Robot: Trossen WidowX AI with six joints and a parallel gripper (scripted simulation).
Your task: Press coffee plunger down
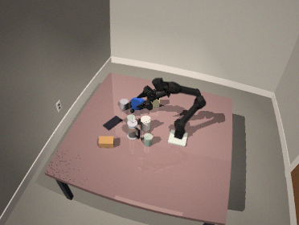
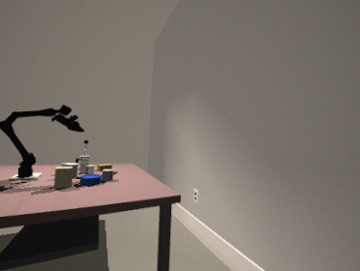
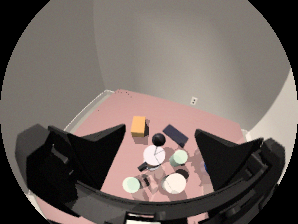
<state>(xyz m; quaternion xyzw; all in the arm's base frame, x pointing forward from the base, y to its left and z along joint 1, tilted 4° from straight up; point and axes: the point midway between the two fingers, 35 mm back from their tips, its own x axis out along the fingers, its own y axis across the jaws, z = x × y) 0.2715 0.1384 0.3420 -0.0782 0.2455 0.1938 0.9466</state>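
Right now my gripper tip is 10 mm short of the coffee press, 10 mm to the right of it and 220 mm above it. Also, from my gripper tip: dark phone (230 mm ahead, 40 mm to the right, 340 mm below); white cup (30 mm behind, 110 mm to the right, 300 mm below); orange box (170 mm ahead, 170 mm to the left, 320 mm below).
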